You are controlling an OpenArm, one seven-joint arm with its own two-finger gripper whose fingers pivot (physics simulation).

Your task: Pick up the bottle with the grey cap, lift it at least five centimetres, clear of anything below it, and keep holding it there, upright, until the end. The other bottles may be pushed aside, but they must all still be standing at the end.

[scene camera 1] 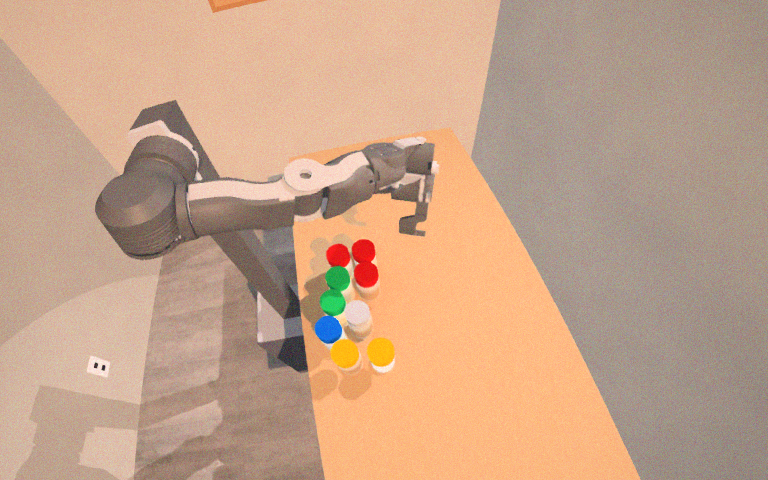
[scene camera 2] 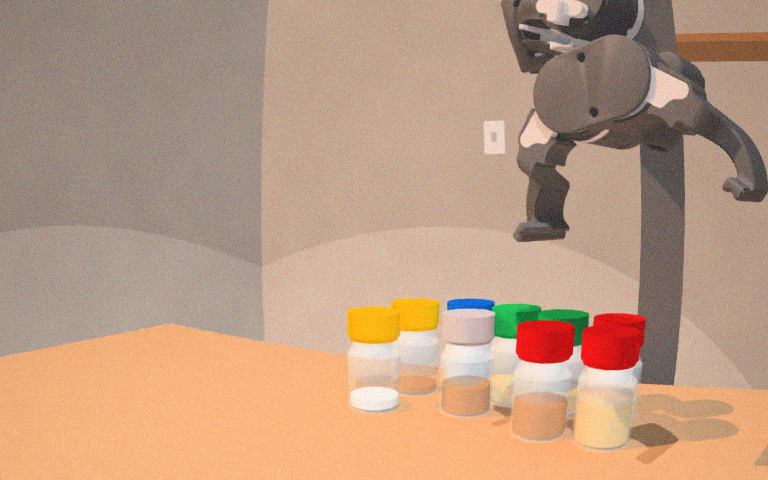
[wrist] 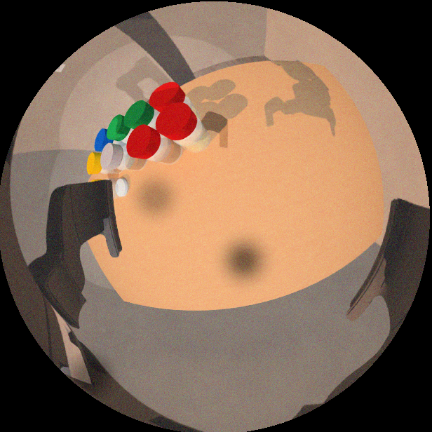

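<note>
The bottle with the grey cap stands upright on the table among the other bottles, with brown contents. A green-capped bottle and a blue-capped bottle stand close behind it on the robot's side. Two yellow-capped bottles stand at one side, and a red-capped bottle stands at the other. My gripper is wide open and empty, high above the table, beyond the red-capped end of the group. In scene camera 1 the wrist hides part of it.
Another green-capped bottle and two more red-capped bottles stand at the group's end nearer my gripper. All the bottles are upright. The group stands near the robot-side edge of the table.
</note>
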